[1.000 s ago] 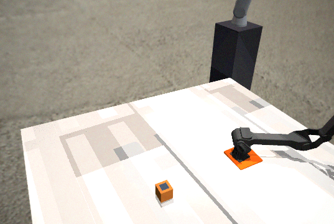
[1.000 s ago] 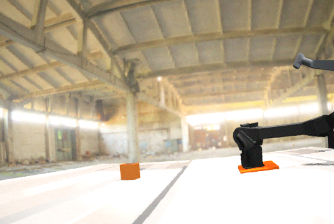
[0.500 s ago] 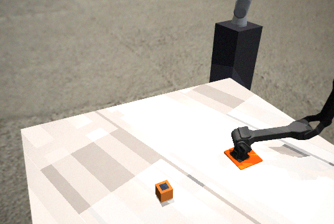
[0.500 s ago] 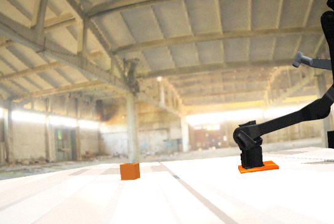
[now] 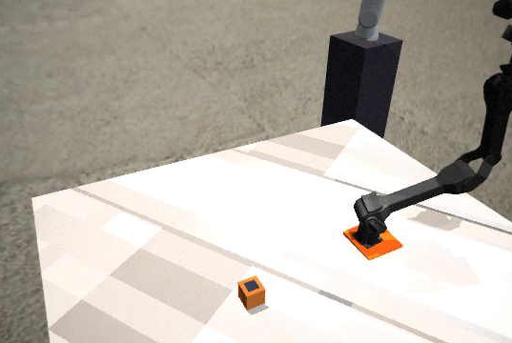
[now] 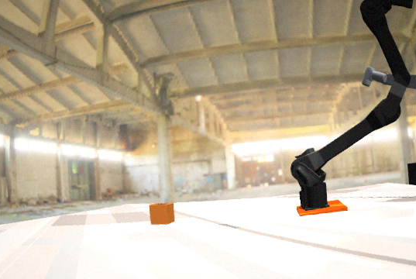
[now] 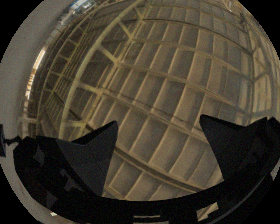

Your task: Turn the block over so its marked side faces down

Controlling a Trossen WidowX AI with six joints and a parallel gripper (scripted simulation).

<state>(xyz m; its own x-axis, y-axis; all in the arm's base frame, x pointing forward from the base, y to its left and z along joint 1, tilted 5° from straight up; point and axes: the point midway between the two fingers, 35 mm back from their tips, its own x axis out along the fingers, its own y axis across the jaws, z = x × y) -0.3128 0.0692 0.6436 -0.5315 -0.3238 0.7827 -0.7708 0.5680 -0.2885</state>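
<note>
My gripper tip is 70 cm short of the orange block, 65 cm above it and 10 cm to the left of it.
</note>
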